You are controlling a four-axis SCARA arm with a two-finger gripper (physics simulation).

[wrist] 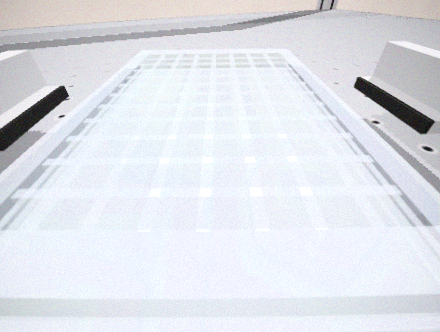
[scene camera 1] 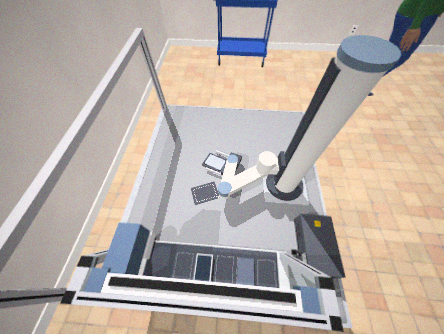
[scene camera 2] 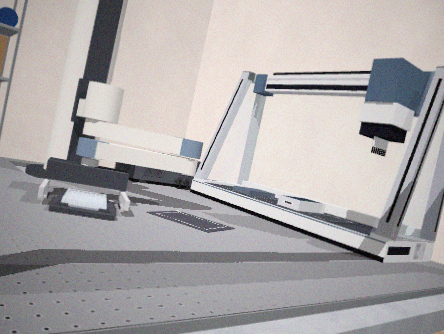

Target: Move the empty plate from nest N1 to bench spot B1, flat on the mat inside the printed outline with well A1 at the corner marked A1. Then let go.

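Pixels of known places: gripper, fingertip midpoint: [wrist: 214, 68] [scene camera 1: 211, 159] [scene camera 2: 85, 199]; arm's base at its link origin: [scene camera 1: 284, 184].
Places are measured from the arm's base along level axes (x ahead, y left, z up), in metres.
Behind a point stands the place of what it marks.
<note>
The clear empty plate [scene camera 1: 215, 162] @[x 0.496, y -0.124, z 0.029 m] [scene camera 2: 84, 199] @[x 0.531, y -0.143, z 0.037 m] [wrist: 215, 150] @[x 0.471, y -0.117, z 0.035 m] lies in the dark nest N1 [scene camera 2: 80, 211] @[x 0.571, y -0.162, z 0.022 m]. My gripper [scene camera 1: 217, 163] @[x 0.528, y -0.140, z 0.037 m] [scene camera 2: 83, 196] @[x 0.528, y -0.140, z 0.037 m] [wrist: 214, 68] @[x 0.528, y -0.140, z 0.037 m] is open around the plate, with one finger beyond each long side. In the wrist view a gap shows between each black finger pad and the plate's side. The dark mat of bench spot B1 [scene camera 1: 205, 193] @[x 0.540, y 0.120, z 0.014 m] [scene camera 2: 192, 221] @[x 0.558, y 0.109, z 0.015 m] lies flat beside the nest, and its printed outline shows no plate on it. The A1 marking is too small to read, and I cannot tell which plate corner is A1.
A gantry machine [scene camera 1: 200, 290] @[x 0.450, y 0.647, z 0.521 m] [scene camera 2: 320, 82] @[x 0.411, y 0.623, z 0.481 m] stands beyond the mat, with dark deck slots [scene camera 1: 184, 264] @[x 0.594, y 0.555, z 0.062 m] below its beam. A dark box [scene camera 1: 320, 245] @[x -0.114, y 0.413, z 0.128 m] stands at the bench's right edge. The arm's column [scene camera 1: 325, 120] @[x 0.036, y 0.066, z 0.671 m] rises right of the nest. A blue cart [scene camera 1: 242, 46] and a person [scene camera 1: 417, 25] are off the bench.
</note>
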